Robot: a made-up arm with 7 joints.
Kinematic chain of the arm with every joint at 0, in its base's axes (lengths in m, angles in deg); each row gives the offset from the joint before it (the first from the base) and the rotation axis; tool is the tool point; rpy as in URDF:
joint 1: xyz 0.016 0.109 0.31 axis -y
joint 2: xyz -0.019 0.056 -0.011 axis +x
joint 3: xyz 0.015 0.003 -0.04 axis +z
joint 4: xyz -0.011 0 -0.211 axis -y
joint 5: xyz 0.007 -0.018 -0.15 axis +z
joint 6: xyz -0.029 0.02 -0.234 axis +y
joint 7: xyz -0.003 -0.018 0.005 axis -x
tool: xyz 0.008 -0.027 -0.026 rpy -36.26 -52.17 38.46
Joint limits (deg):
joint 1: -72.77..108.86
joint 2: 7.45..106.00
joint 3: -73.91..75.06
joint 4: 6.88..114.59
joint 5: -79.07..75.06
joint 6: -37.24..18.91
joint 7: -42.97..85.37
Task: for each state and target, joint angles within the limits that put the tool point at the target. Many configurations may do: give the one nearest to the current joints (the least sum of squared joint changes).
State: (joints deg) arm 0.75 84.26 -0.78 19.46 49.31 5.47 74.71
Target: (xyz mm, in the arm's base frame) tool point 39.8 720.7 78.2
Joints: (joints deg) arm -15.37 75.38 -6.24 15.42 48.55 2.89 85.02
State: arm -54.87 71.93 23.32 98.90 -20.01 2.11 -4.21
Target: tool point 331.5 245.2 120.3
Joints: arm -56.12 97.40 29.20 114.59 -18.07 -2.05 -6.77
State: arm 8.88 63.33 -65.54 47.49 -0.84 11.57 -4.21
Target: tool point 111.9 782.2 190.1
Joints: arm 14.27 95.43 -59.20 33.94 -2.72 12.38 -4.97
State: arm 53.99 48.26 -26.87 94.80 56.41 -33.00 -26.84
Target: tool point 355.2 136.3 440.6
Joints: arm 51.20 54.54 -21.73 113.77 57.08 -36.45 -25.16
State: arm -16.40 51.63 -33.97 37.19 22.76 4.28 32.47
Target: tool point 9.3 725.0 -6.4
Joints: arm -11.23 70.80 -31.20 17.65 20.61 5.97 21.49
